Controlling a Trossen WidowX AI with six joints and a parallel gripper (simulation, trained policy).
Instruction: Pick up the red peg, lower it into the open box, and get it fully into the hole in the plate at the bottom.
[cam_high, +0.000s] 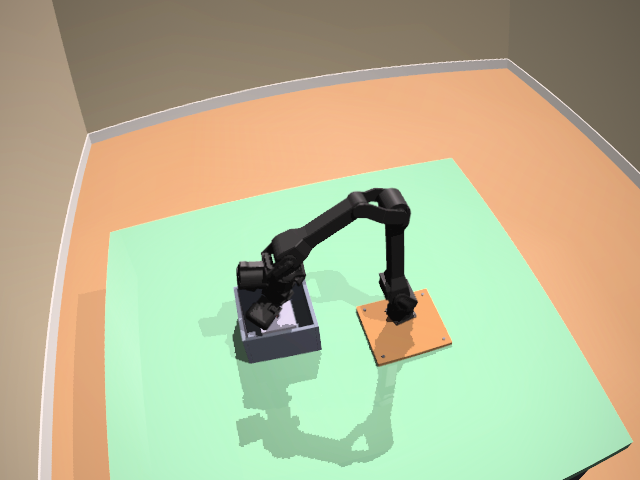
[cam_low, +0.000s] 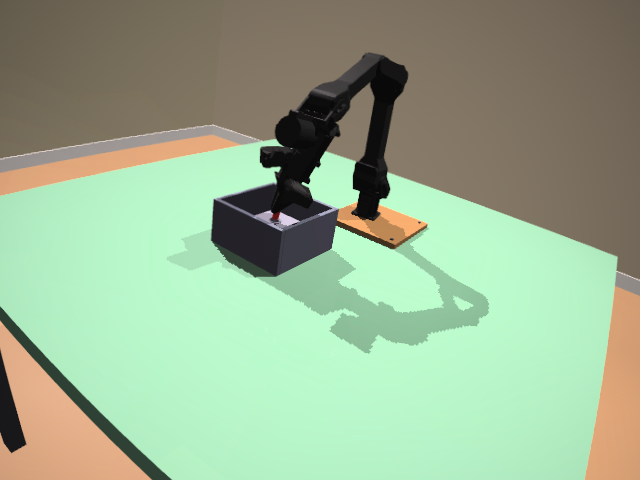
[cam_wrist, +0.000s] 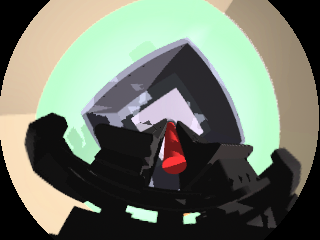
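Right now the red peg is 1 cm behind my gripper tip, 1 cm to the left of it and 2 cm above it. Round my gripper tip: dark grey box: 1 cm behind, 1 cm to the left, 5 cm below.
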